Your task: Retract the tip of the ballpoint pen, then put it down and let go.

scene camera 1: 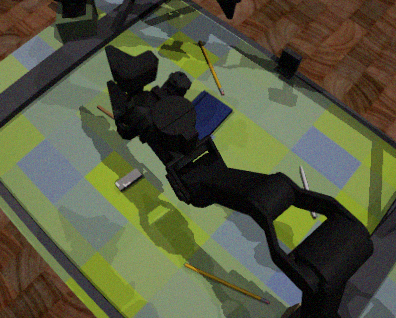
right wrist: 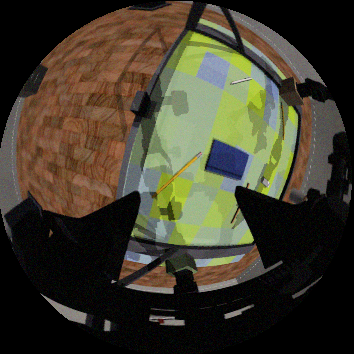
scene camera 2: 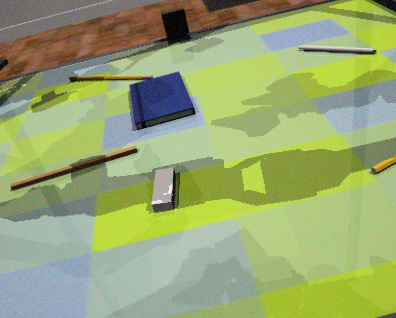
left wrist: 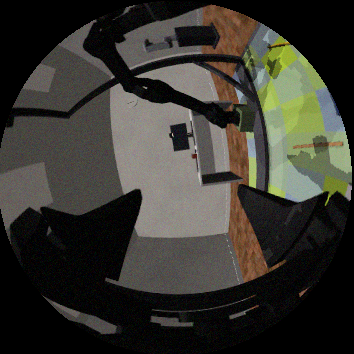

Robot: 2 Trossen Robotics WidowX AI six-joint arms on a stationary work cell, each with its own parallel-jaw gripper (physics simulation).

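Seen in the pictures: left gripper, fingertip midpoint: (scene camera 1: 108, 64) (left wrist: 190, 191); right gripper, fingertip midpoint: (scene camera 1: 235, 7) (right wrist: 188, 193); left arm's base, link origin: (right wrist: 298, 90); right arm's base, link origin: (scene camera 1: 74, 8) (right wrist: 182, 272) (left wrist: 235, 116).
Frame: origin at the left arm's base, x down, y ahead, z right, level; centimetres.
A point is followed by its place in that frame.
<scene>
The ballpoint pen (scene camera 1: 308, 192) (scene camera 2: 337, 50) {x 10.0, y 16.3, z 28.2 cm} (right wrist: 241, 81) {x 9.9, y 17.0, z 29.0 cm} is thin and pale grey. It lies on the patchwork mat, beside the left arm's links in scene camera 1 and at the upper right in scene camera 2. One end tapers; the tip is too small to read. My left gripper (scene camera 1: 109, 65) {x -21.5, y 53.7, z 10.6 cm} (left wrist: 190, 191) {x -21.5, y 53.7, z 10.6 cm} is open and empty, above the mat's upper left in scene camera 1, far from the pen. My right gripper (right wrist: 188, 193) {x -11.1, y 51.8, z 44.8 cm} is open and empty, high off the mat's far edge and away from the pen; part of a finger shows at the top of scene camera 1.
A blue book (scene camera 1: 215, 112) {x 9.2, y 45.3, z 31.0 cm} (scene camera 2: 161, 100) {x 9.2, y 46.9, z 25.3 cm} (right wrist: 227, 160) {x 9.2, y 47.2, z 28.3 cm} lies mid-mat, near a yellow pencil (scene camera 1: 211, 68) {x 9.8, y 54.9, z 41.4 cm} (scene camera 2: 107, 77) {x 9.8, y 55.8, z 41.8 cm} (right wrist: 177, 174) {x 9.7, y 55.2, z 41.6 cm}. A white eraser (scene camera 1: 129, 180) {x 9.2, y 48.7, z 4.6 cm} (scene camera 2: 164, 189) {x 9.2, y 49.1, z 3.9 cm}, a brown stick (scene camera 2: 75, 167) {x 9.8, y 60.3, z 14.1 cm} (left wrist: 318, 145) {x 9.7, y 59.2, z 14.3 cm} and another pencil (scene camera 1: 227, 284) {x 9.8, y 17.6, z 0.9 cm} lie apart. A black post (scene camera 1: 289, 61) {x 6.5, y 39.6, z 54.5 cm} (scene camera 2: 176, 26) {x 7.8, y 39.9, z 54.4 cm} stands at the edge.
</scene>
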